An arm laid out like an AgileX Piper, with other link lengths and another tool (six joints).
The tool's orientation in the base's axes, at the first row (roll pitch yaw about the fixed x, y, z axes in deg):
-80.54, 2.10, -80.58
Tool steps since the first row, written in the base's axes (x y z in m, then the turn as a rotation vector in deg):
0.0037, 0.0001, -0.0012, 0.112, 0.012, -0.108
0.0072, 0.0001, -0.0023, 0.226, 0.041, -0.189
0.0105, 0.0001, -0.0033, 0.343, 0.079, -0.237
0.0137, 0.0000, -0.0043, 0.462, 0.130, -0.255
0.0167, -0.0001, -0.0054, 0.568, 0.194, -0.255
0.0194, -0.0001, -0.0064, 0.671, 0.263, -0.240
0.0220, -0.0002, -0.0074, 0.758, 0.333, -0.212
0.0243, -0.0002, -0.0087, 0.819, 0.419, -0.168
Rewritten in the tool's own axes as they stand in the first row. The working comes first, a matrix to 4 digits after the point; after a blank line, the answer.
The tool's axes in the first row as the columns of a matrix, in the base's axes (used below as rounded here):
0.1636, 0.1562, 0.9741
-0.9859, 0.0626, 0.1555
-0.0366, -0.9857, 0.1642

0.0006, 0.0018, 0.0034, 0.010, 0.125, 0.093
0.0012, 0.0034, 0.0067, 0.003, 0.224, 0.195
0.0017, 0.0049, 0.0097, -0.013, 0.292, 0.307
0.0024, 0.0064, 0.0126, -0.043, 0.332, 0.428
0.0030, 0.0079, 0.0154, -0.089, 0.352, 0.542
0.0035, 0.0093, 0.0178, -0.141, 0.358, 0.655
0.0041, 0.0107, 0.0202, -0.197, 0.348, 0.755
0.0045, 0.0124, 0.0222, -0.273, 0.320, 0.835

